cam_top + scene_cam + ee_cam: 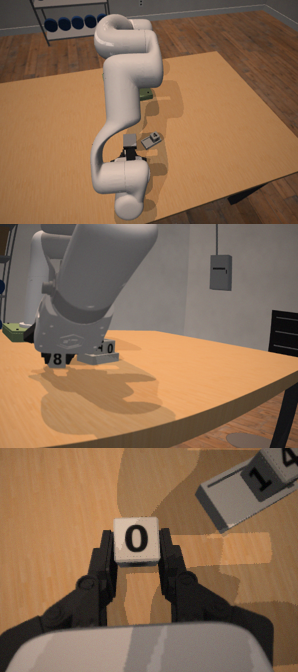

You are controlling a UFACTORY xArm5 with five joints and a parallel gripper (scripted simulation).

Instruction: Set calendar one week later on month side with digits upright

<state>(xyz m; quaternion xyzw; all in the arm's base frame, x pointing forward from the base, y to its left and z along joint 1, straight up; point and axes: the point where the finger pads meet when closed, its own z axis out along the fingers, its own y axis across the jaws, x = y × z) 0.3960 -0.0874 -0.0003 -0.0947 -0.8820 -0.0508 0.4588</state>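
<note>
The digit cube is 2 cm behind my hand and 1 cm below it. Round my hand: tray (11 cm to the left, 4 cm behind, 2 cm below).
</note>
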